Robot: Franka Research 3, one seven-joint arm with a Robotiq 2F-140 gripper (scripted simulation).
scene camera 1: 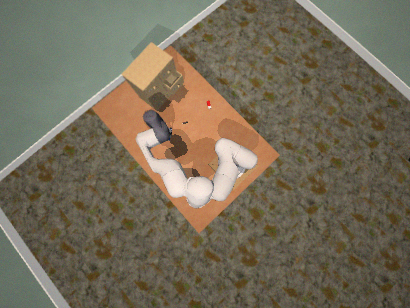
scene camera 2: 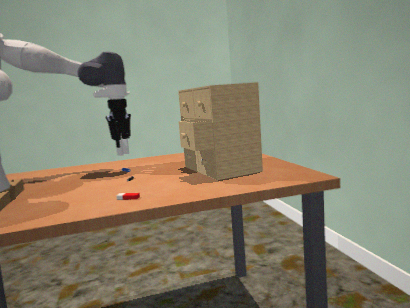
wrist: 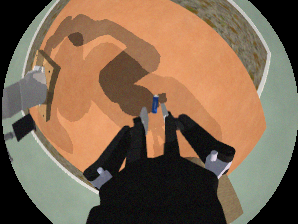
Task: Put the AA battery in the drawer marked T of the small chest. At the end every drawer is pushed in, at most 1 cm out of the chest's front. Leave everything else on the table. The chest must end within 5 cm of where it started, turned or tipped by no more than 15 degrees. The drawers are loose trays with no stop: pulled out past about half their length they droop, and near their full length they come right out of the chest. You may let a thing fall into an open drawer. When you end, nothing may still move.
Scene:
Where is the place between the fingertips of my gripper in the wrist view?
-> At 154, 111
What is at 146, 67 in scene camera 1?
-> A small wooden chest.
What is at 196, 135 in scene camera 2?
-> A drawer.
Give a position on a small wooden chest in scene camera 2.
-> At 235, 108

